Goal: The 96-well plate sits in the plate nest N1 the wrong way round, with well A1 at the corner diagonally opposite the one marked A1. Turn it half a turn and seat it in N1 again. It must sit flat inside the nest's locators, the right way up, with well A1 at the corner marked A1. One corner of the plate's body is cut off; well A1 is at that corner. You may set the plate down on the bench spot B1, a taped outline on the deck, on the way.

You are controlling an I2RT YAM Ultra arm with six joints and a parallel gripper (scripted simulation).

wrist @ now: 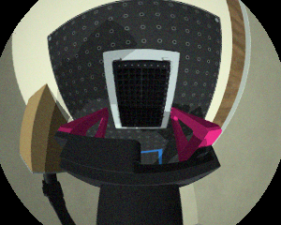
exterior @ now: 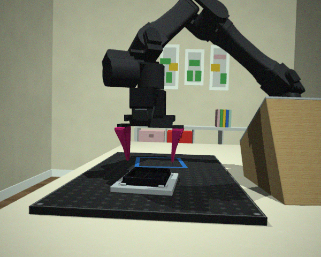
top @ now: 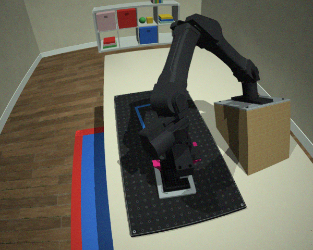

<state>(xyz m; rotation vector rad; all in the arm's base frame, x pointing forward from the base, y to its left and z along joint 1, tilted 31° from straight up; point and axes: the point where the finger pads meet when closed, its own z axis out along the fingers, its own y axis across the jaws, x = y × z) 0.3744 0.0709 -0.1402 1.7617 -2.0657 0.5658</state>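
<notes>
Right now the black 96-well plate is 40 mm below my hand. Also, from my hand: grey plate nest N1: 50 mm below.
</notes>
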